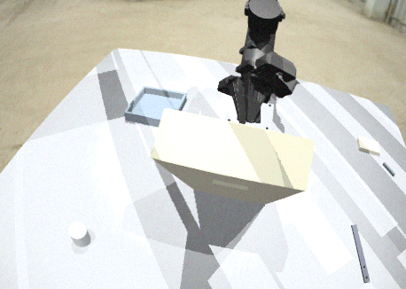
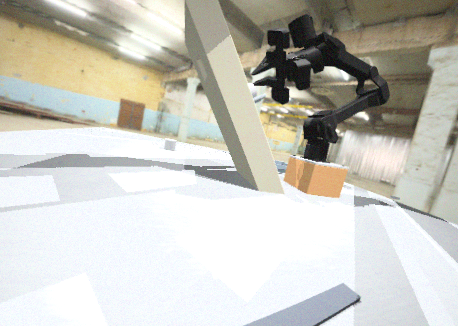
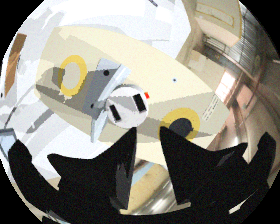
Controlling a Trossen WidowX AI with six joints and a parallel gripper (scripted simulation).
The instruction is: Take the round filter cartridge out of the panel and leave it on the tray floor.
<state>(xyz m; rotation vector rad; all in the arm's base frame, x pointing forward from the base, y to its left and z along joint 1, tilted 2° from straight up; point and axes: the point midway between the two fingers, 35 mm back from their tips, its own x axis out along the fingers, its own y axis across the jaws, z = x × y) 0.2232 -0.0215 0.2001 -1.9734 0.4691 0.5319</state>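
The round filter cartridge lies 1 cm ahead of my gripper tip and 4 cm below it. Also, from my gripper tip: blue-grey tray: 34 cm behind, 25 cm to the right, 25 cm below; short dark bar: 21 cm behind, 54 cm to the left, 26 cm below; cream block: 31 cm behind, 48 cm to the left, 26 cm below.
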